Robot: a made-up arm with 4 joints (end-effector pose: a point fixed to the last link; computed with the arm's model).
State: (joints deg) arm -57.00 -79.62 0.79 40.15
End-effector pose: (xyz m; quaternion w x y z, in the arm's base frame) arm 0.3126 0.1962 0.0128 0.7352 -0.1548 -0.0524 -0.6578
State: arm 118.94 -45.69 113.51 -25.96
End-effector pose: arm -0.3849 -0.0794 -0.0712 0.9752 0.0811 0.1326 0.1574
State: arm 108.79 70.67 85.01 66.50
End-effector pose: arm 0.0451 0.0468 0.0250 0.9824 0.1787 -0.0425 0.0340
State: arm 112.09 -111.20 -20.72 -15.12
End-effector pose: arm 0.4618 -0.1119 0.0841 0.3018 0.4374 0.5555 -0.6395
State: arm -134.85 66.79 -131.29 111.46
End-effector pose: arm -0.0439 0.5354 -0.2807 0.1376 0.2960 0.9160 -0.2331
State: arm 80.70 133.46 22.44 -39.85
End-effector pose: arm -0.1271 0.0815 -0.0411 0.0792 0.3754 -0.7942 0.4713
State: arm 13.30 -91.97 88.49 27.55
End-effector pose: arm -0.2334 0.1733 0.2241 0.4018 -0.3037 0.6731 -0.5415
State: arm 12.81 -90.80 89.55 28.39
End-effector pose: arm -0.2413 0.1688 0.2267 0.3977 -0.3131 0.6728 -0.5396
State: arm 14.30 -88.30 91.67 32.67
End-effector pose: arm -0.2526 0.1557 0.2386 0.3811 -0.3124 0.6912 -0.5285
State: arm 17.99 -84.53 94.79 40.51
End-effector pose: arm -0.2655 0.1309 0.2572 0.3502 -0.3024 0.7263 -0.5084
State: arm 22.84 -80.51 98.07 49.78
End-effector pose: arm -0.2754 0.0985 0.2734 0.3118 -0.2884 0.7644 -0.4851
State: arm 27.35 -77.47 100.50 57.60
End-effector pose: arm -0.2799 0.0696 0.2816 0.2782 -0.2748 0.7943 -0.4649
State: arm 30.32 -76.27 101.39 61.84
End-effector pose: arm -0.2792 0.0552 0.2838 0.2596 -0.2624 0.8123 -0.4516
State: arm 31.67 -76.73 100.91 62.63
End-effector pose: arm -0.2751 0.0557 0.2840 0.2559 -0.2508 0.8209 -0.4447
